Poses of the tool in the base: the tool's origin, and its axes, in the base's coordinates. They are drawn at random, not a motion.
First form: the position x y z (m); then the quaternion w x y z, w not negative.
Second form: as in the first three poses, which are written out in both.
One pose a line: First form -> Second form
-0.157 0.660 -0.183 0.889 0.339 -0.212 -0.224 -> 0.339 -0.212 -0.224 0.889 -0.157 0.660 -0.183
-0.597 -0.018 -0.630 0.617 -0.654 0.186 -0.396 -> -0.654 0.186 -0.396 0.617 -0.597 -0.018 -0.630
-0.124 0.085 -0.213 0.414 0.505 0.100 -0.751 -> 0.505 0.100 -0.751 0.414 -0.124 0.085 -0.213
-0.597 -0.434 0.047 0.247 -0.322 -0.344 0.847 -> -0.322 -0.344 0.847 0.247 -0.597 -0.434 0.047
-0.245 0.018 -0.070 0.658 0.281 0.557 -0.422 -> 0.281 0.557 -0.422 0.658 -0.245 0.018 -0.070
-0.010 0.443 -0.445 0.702 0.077 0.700 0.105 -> 0.077 0.700 0.105 0.702 -0.010 0.443 -0.445
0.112 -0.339 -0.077 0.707 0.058 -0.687 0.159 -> 0.058 -0.687 0.159 0.707 0.112 -0.339 -0.077
